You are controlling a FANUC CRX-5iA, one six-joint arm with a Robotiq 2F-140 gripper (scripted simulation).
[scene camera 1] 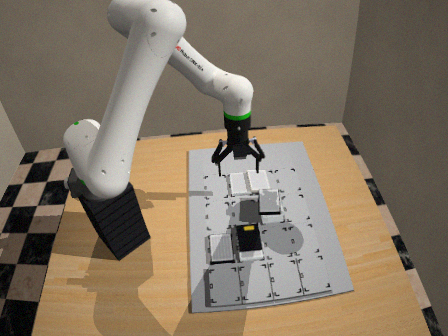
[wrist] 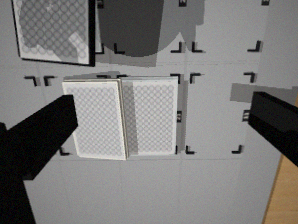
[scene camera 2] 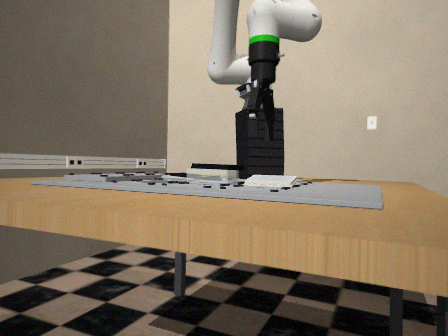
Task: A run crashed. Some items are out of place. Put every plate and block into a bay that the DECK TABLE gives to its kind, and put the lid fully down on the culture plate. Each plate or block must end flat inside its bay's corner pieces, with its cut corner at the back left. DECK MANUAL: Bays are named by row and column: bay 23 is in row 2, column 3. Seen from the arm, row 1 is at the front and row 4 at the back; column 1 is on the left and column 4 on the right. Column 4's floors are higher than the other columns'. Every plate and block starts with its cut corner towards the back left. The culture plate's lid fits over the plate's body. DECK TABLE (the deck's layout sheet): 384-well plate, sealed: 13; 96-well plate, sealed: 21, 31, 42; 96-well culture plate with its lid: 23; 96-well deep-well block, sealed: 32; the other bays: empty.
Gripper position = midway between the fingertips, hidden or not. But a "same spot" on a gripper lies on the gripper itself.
Labels:
The gripper shows in scene camera 1, in the wrist view (162, 109) and in scene camera 2. One and the same spot on the gripper: (scene camera 2: 255, 100) is (scene camera 1: 261, 149).

